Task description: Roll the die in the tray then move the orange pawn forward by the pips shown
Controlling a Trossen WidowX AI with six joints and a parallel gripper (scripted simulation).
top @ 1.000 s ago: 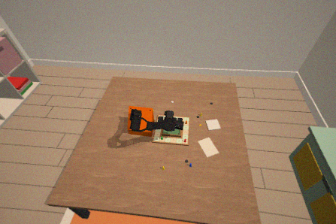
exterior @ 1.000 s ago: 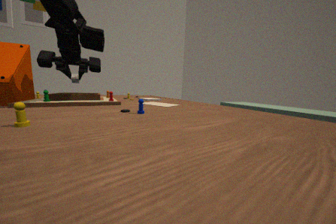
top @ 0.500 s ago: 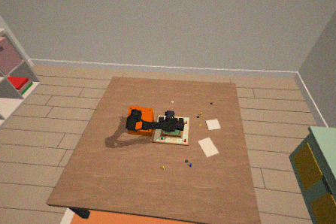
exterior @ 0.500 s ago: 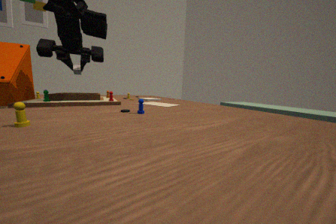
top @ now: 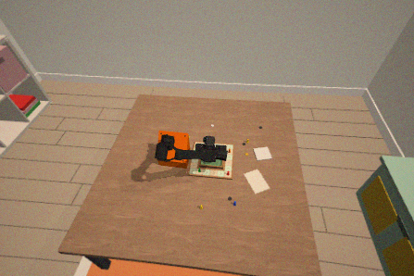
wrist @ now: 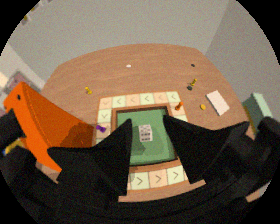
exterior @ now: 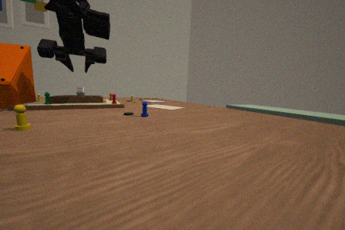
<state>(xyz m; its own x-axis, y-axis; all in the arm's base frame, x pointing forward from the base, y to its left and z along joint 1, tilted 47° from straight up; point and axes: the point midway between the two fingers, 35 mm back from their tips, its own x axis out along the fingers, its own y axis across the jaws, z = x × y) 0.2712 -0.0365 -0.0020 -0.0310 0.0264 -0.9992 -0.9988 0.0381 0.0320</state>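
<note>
Right now my gripper tip is 40 mm above the white die and 10 mm to the left of it. The rest, counted from my gripper tip: orange pawn 110 mm ahead, 100 mm below, 60 mm to the left; then purple pawn 110 mm behind, 100 mm below, 20 mm to the left; then green pawn 110 mm to the right, 100 mm below, 70 mm behind.
</note>
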